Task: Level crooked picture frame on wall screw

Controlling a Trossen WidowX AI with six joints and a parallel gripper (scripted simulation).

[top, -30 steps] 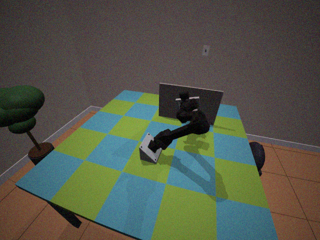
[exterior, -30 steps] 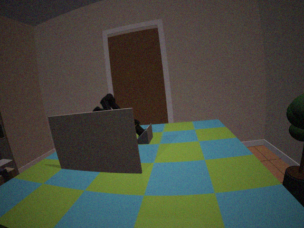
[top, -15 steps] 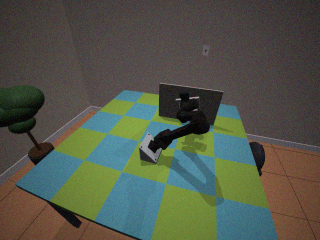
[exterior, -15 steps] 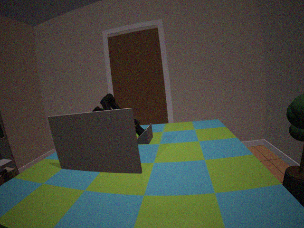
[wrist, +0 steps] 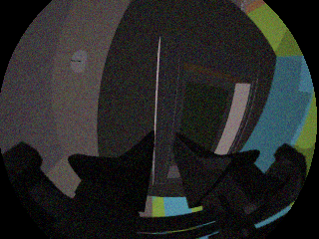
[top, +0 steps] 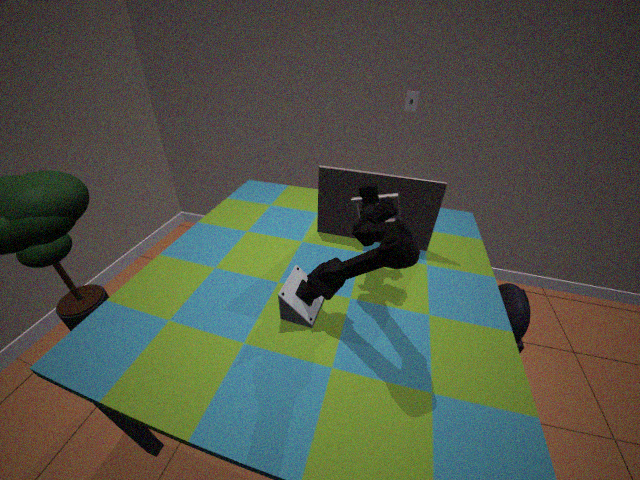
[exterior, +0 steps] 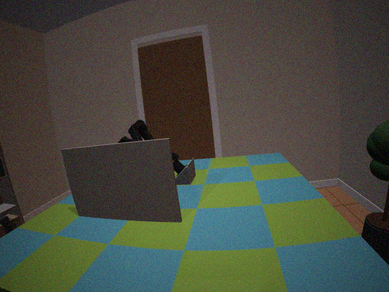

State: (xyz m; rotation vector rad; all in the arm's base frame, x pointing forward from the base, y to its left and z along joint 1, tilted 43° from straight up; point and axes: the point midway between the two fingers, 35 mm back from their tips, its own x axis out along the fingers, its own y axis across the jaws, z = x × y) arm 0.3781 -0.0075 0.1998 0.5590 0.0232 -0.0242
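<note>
Right now my gripper tip is 20 mm to the left of the picture frame and 50 mm above it.
</note>
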